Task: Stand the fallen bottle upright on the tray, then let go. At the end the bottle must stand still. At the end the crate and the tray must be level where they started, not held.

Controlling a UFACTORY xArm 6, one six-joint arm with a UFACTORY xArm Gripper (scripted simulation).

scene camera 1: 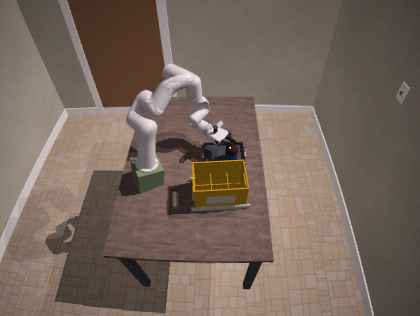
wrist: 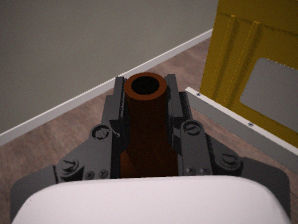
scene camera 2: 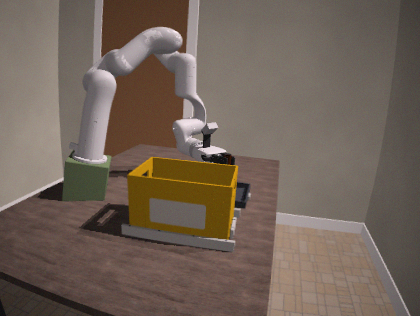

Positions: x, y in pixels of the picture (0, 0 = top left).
yellow crate: scene camera 1; wrist 243, 72; scene camera 2
same spot on yellow crate: [scene camera 2: 189, 197] = [scene camera 1: 227, 194]
